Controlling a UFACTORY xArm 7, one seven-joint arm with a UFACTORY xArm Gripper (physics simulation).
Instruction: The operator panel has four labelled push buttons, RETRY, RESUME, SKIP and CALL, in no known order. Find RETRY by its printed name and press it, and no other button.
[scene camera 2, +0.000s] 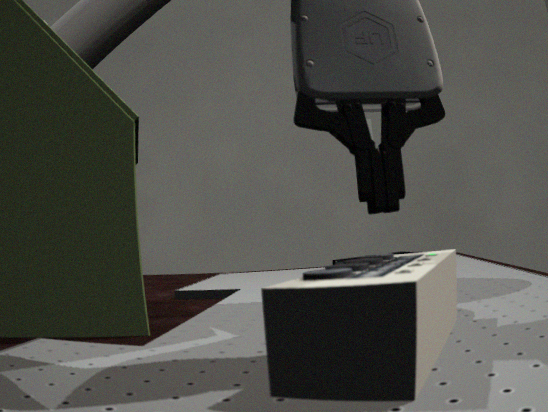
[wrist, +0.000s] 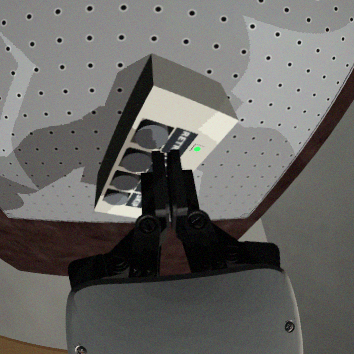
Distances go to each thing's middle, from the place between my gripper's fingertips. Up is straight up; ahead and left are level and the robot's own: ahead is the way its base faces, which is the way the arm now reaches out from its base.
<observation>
My hand is 5 cm to the left of the operator panel (scene camera 2: 378, 333) and 6 cm above it.
</observation>
